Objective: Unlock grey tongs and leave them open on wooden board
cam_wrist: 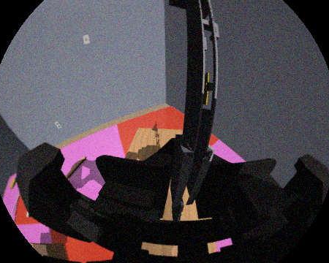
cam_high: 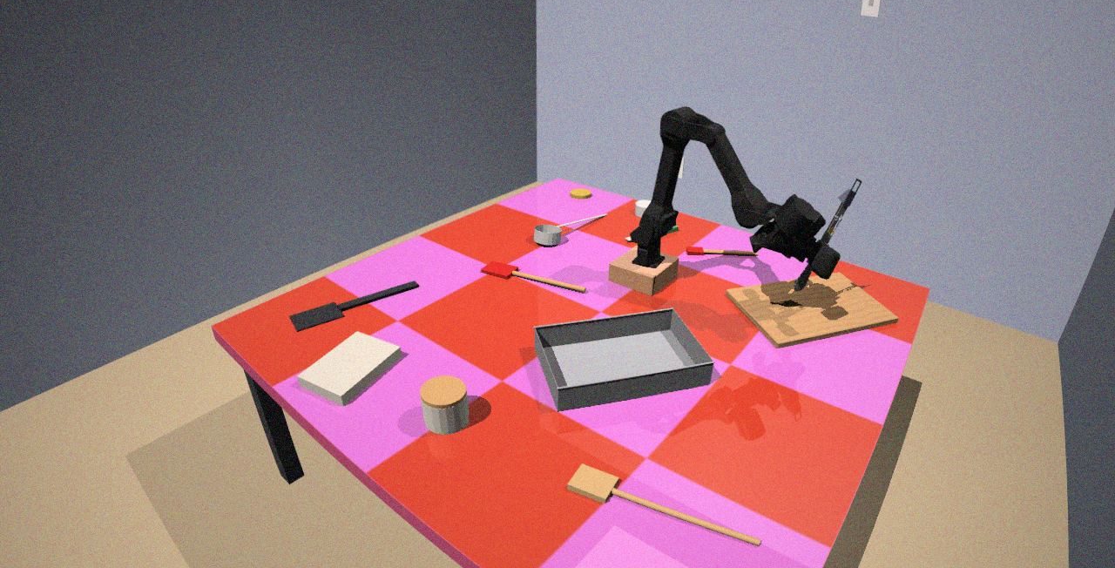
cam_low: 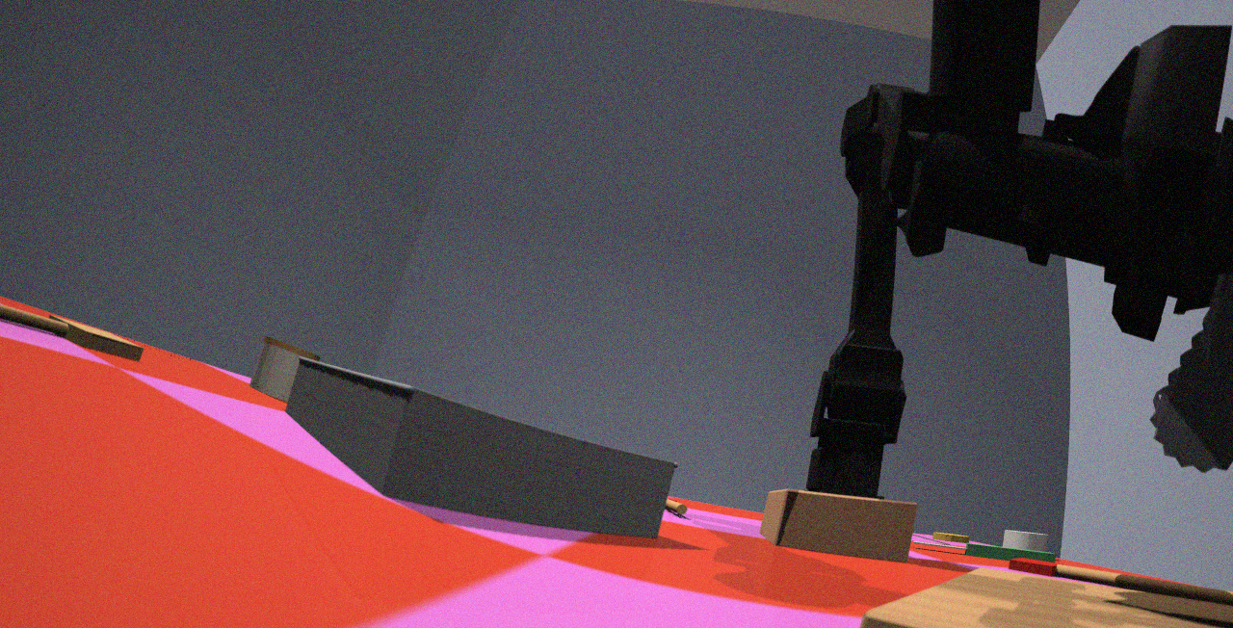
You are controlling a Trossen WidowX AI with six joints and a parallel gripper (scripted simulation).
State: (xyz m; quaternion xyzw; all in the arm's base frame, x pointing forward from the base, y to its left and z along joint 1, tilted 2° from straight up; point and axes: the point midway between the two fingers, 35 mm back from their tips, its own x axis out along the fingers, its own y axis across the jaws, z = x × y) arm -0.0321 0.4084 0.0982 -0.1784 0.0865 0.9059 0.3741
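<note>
Now: gripper tip 15 cm above the wooden board, 2 cm to the left of it and 2 cm past it. Also, from my gripper tip: red spatula 70 cm to the right, 21 cm ahead, 15 cm below; then black spatula 97 cm to the right, 55 cm ahead, 15 cm below; then roasting tin 42 cm ahead, 33 cm to the right, 13 cm below.
</note>
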